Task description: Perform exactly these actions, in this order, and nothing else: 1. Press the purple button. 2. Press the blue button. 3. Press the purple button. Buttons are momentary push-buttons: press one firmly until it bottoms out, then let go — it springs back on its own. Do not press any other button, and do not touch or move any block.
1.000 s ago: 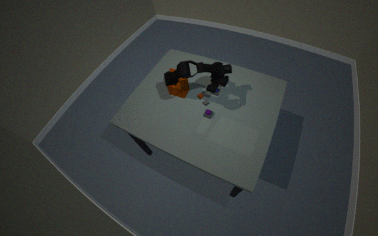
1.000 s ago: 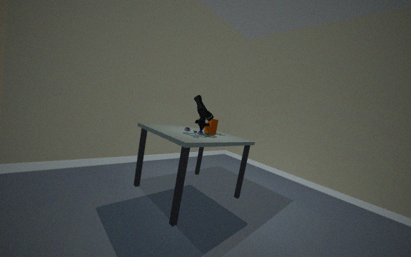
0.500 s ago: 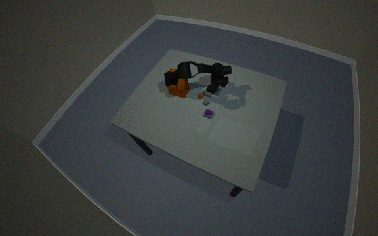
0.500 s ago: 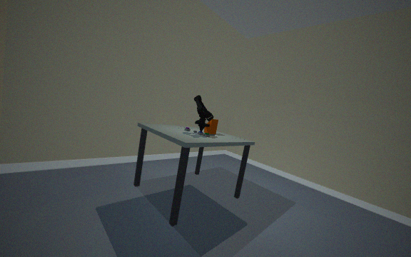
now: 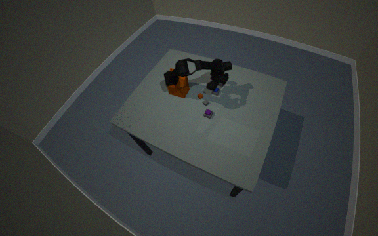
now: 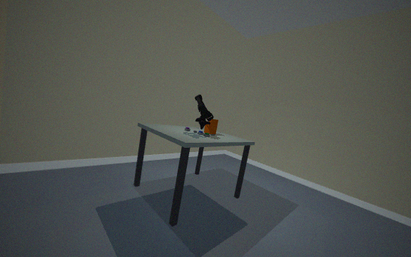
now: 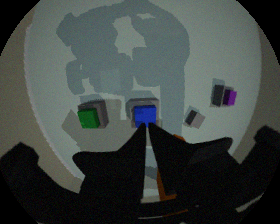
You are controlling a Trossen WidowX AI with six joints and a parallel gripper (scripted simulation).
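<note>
My gripper tip is 3 cm above the blue button. Also, from my gripper tip: small orange block: 8 cm behind, 9 cm to the right, 5 cm below; small grey block: 1 cm behind, 12 cm to the right, 5 cm below; green button: 1 cm behind, 10 cm to the left, 3 cm below.
</note>
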